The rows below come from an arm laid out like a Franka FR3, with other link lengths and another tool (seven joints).
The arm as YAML. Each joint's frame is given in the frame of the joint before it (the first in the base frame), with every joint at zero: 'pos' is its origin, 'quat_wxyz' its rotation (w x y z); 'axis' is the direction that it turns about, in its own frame. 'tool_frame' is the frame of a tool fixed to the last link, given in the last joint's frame.
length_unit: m
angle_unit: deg
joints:
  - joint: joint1
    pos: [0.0, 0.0, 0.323]
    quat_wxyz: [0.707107, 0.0, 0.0, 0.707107]
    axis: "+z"
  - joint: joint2
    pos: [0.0, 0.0, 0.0]
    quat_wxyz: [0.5, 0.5, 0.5, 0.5]
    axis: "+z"
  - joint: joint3
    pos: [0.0, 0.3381, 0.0]
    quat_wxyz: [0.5, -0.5, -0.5, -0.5]
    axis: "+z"
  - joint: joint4
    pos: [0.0, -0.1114, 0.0]
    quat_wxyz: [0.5, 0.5, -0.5, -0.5]
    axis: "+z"
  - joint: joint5
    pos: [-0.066, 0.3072, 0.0]
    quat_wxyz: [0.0, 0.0, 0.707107, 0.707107]
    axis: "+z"
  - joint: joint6
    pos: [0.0, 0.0, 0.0]
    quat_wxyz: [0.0, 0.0, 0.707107, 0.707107]
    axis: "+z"
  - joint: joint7
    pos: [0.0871, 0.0, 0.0]
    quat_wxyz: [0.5, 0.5, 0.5, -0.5]
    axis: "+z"
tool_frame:
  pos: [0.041, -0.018, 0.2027]
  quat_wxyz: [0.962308, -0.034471, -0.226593, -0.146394]
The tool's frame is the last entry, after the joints.
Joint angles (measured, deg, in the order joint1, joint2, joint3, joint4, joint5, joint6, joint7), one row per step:
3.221 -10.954 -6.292 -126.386 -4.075 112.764 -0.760
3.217 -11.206 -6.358 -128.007 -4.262 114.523 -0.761
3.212 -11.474 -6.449 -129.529 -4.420 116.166 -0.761
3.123 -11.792 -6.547 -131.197 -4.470 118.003 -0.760
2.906 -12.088 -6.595 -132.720 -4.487 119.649 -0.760
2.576 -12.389 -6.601 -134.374 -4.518 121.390 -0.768
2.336 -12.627 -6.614 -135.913 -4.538 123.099 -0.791
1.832 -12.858 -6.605 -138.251 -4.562 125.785 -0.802
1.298 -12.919 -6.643 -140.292 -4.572 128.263 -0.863
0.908 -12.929 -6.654 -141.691 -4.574 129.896 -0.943
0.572 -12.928 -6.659 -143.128 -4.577 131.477 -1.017
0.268 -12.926 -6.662 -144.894 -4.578 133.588 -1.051
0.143 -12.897 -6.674 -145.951 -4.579 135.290 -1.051
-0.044 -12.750 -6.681 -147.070 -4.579 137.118 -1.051
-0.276 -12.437 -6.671 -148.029 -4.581 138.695 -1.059
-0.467 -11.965 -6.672 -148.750 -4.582 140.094 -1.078
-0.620 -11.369 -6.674 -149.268 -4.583 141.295 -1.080
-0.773 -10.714 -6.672 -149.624 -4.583 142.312 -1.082
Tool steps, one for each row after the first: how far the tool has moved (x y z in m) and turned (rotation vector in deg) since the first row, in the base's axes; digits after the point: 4 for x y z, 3 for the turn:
-0.0021 -0.0005 -0.0068 -0.092 -0.382 0.127
-0.0042 -0.0010 -0.0128 -0.148 -0.765 0.213
-0.0066 -0.0018 -0.0192 -0.096 -1.249 0.171
-0.0090 -0.0030 -0.0249 -0.031 -1.668 0.023
-0.0120 -0.0047 -0.0312 0.021 -2.055 -0.175
-0.0146 -0.0057 -0.0372 0.078 -2.463 -0.286
-0.0184 -0.0080 -0.0470 0.153 -3.045 -0.590
-0.0216 -0.0108 -0.0562 0.228 -3.544 -0.949
-0.0242 -0.0127 -0.0627 0.281 -3.789 -1.173
-0.0274 -0.0141 -0.0695 0.340 -3.933 -1.346
-0.0309 -0.0151 -0.0775 0.412 -4.281 -1.502
-0.0316 -0.0153 -0.0818 0.441 -4.900 -1.553
-0.0324 -0.0159 -0.0870 0.467 -5.466 -1.659
-0.0333 -0.0168 -0.0926 0.478 -5.774 -1.797
-0.0333 -0.0176 -0.0980 0.477 -5.982 -1.908
-0.0329 -0.0183 -0.1033 0.464 -6.070 -2.011
-0.0322 -0.0192 -0.1082 0.443 -6.077 -2.119

